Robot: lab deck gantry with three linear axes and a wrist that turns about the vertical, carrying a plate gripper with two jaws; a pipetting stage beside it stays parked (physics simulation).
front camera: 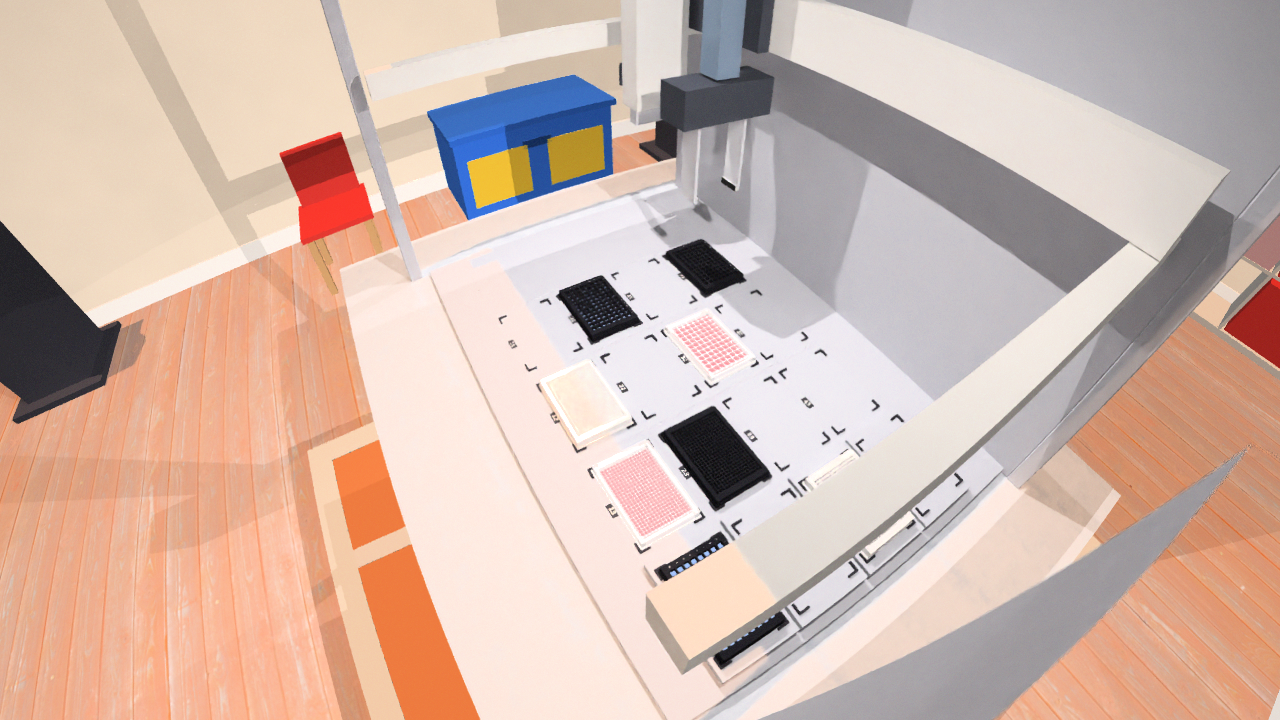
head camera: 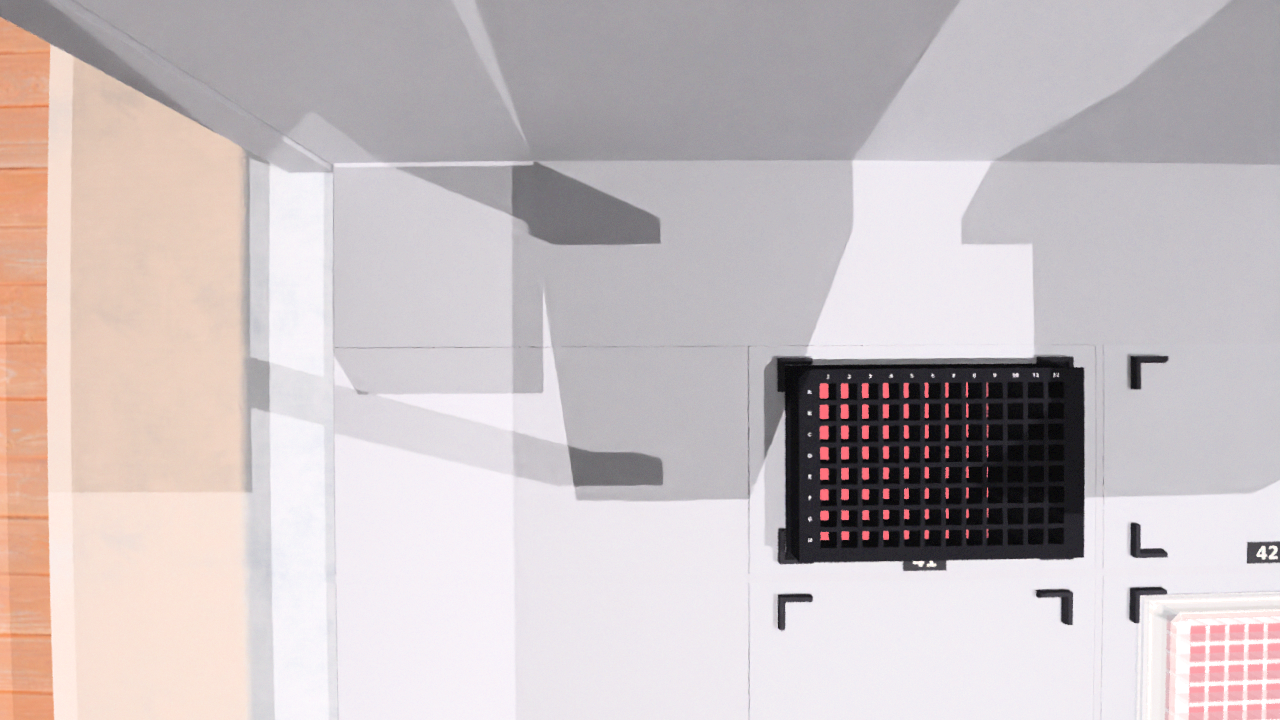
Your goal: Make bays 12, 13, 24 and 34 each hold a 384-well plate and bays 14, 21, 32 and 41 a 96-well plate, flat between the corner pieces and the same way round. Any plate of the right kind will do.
Scene:
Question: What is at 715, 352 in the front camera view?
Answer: A pink-filled 96-well plate.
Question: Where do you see a grey back wall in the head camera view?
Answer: At 1190, 89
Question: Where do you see a bay 24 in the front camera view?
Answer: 826, 593

